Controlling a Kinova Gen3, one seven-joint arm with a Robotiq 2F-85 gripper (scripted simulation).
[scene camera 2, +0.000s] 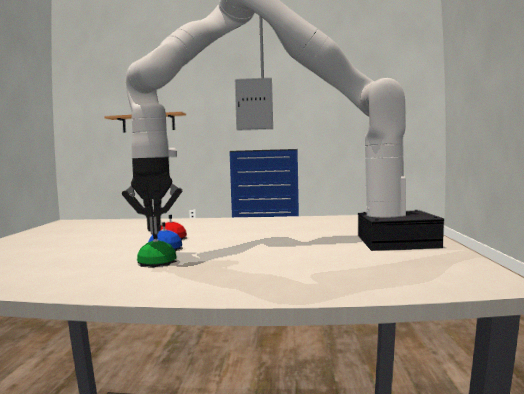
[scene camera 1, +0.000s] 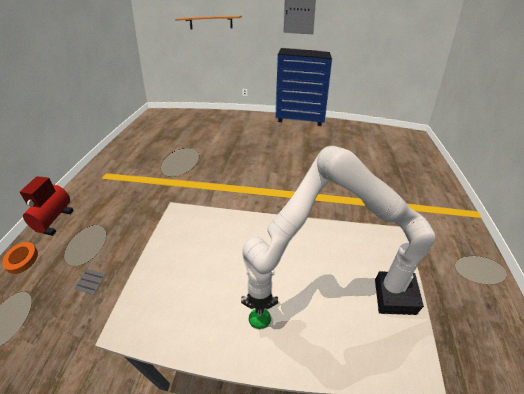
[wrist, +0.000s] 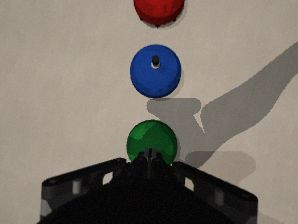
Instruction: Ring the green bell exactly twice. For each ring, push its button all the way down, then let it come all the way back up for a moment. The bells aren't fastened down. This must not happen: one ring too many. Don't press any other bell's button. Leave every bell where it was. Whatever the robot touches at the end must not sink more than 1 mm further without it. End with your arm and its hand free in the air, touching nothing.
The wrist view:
my gripper: 150, 155
blue bell: 155, 71
green bell: 151, 133
